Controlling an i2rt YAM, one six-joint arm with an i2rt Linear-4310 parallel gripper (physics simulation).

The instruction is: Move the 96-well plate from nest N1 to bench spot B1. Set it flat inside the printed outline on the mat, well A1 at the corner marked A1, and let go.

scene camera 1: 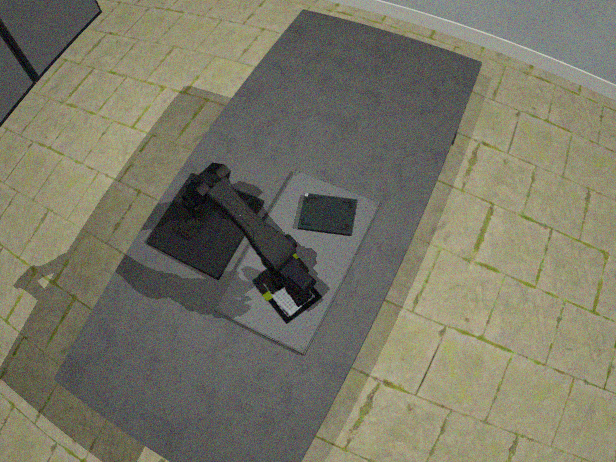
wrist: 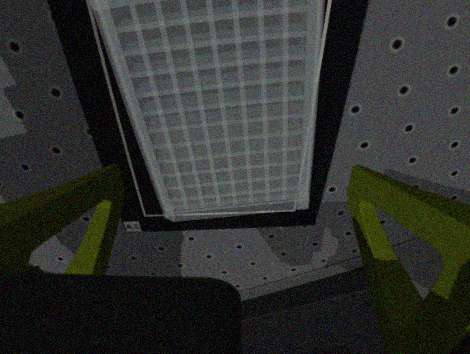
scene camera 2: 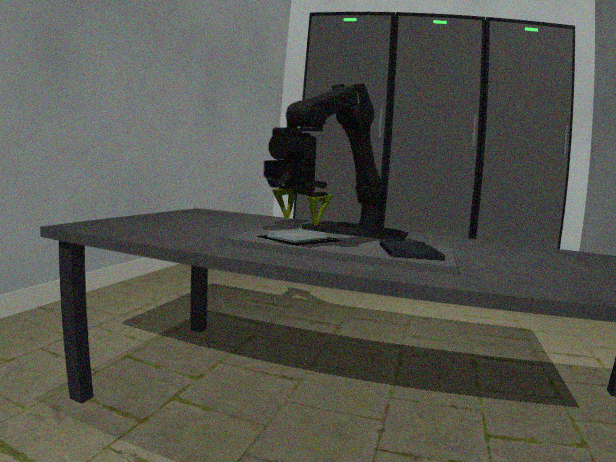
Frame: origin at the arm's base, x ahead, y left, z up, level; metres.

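Seen in the pictures: gripper, between the fingertips: (wrist: pixel 235 177) (scene camera 2: pixel 300 221); arm's base, origin of its link: (scene camera 1: pixel 202 212) (scene camera 2: pixel 368 229).
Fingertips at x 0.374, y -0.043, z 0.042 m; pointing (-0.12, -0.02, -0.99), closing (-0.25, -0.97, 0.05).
Offsets run from my fingertips to a thing's middle. "spot": to the spot under its first point. Level surfaces: height alone.
The 96-well plate @[dx +0.011, dy +0.001, dz -0.032 m] (scene camera 1: pixel 287 301) (scene camera 2: pixel 300 235) (wrist: pixel 225 120) is pale and clear. It lies on the black mat @[dz -0.039 m] (scene camera 1: pixel 289 320) (wrist: pixel 336 65) at bench spot B1. In the wrist view it sits slightly askew to the thin printed outline @[spot: dx -0.024, dy +0.063, dz -0.039 m] (wrist: pixel 137 185), with a gap on the left and its right near corner over the line. The A1 mark @[dx -0.056, dy +0.082, dz -0.039 m] (wrist: pixel 132 226) is at the mat's near left corner; well A1 cannot be told. Nest N1 @[dx -0.043, dy +0.267, dz -0.032 m] (scene camera 1: pixel 327 215) (scene camera 2: pixel 412 250) is a dark block holding no plate. My gripper (scene camera 1: pixel 281 276) (scene camera 2: pixel 301 221) (wrist: pixel 235 177) is open above the plate's near end, touching nothing.
A grey perforated board @[spot: dx -0.050, dy -0.138, dz -0.040 m] (scene camera 1: pixel 240 315) bears the mat and the nest. The arm's dark base plate (scene camera 1: pixel 185 250) lies beside it on the grey table @[dz -0.054 m] (scene camera 1: pixel 375 100) (scene camera 2: pixel 150 225). Dark cabinets (scene camera 2: pixel 440 100) stand behind the table.
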